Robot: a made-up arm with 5 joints. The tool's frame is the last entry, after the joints.
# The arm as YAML. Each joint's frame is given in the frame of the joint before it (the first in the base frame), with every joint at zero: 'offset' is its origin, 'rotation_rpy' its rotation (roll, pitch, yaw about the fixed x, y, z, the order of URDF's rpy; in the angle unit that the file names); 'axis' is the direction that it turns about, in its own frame. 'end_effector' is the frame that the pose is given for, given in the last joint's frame.
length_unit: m
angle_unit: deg
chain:
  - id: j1
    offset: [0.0, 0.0, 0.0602]
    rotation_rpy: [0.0, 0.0, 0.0]
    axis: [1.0, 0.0, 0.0]
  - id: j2
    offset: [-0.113, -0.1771, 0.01]
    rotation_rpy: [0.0, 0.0, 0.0]
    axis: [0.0, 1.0, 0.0]
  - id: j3
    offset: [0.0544, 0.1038, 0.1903]
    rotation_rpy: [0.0, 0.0, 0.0]
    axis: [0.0, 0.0, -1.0]
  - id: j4
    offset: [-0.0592, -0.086, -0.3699]
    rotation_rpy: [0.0, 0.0, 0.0]
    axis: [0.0, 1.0, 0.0]
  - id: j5
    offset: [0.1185, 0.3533, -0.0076]
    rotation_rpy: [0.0, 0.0, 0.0]
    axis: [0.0, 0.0, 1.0]
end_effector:
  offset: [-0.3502, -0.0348, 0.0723]
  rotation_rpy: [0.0, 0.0, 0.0]
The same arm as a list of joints. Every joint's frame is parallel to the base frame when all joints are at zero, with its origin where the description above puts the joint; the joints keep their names.
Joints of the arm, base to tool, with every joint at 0 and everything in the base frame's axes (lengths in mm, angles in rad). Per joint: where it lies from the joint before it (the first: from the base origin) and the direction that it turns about. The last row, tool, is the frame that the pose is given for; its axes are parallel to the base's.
j1: offset 0.0 0.0 60.2 axis +x
j2: offset -113.0 -177.1 10.0 axis +y
j3: offset 54.4 103.8 190.3 axis -z
j4: offset -59.2 -86.0 -369.9 axis +y
j5: offset 118.5 353.3 -7.6 axis +z
tool: offset -350.2 -34.8 72.3

